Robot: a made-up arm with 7 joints. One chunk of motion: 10 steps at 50 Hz.
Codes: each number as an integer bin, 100 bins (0 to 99) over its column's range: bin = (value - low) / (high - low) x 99, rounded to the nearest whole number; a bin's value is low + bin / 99 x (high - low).
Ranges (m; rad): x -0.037..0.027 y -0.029..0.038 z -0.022..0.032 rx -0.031..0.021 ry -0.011..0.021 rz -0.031..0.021
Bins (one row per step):
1: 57 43 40 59 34 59
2: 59 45 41 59 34 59
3: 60 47 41 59 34 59
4: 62 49 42 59 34 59
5: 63 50 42 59 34 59
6: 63 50 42 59 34 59
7: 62 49 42 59 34 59
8: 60 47 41 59 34 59
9: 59 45 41 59 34 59
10: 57 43 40 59 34 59
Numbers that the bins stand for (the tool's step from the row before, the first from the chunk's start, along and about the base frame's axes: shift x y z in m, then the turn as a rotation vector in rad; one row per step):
1: -0.00015 0.00010 -0.00018 -0.00001 -0.00001 -0.00001
2: 0.00114 0.00145 0.00036 -0.00001 -0.00001 -0.00001
3: 0.00179 0.00281 0.00036 -0.00001 -0.00001 -0.00001
4: 0.00308 0.00416 0.00091 -0.00001 -0.00001 -0.00001
5: 0.00373 0.00484 0.00091 -0.00001 -0.00001 -0.00001
6: 0.00373 0.00484 0.00091 -0.00001 -0.00001 -0.00001
7: 0.00308 0.00416 0.00091 -0.00001 -0.00001 -0.00001
8: 0.00179 0.00281 0.00036 -0.00001 -0.00001 -0.00001
9: 0.00114 0.00145 0.00036 -0.00001 -0.00001 -0.00001
10: -0.00015 0.00010 -0.00018 -0.00001 -0.00001 -0.00001

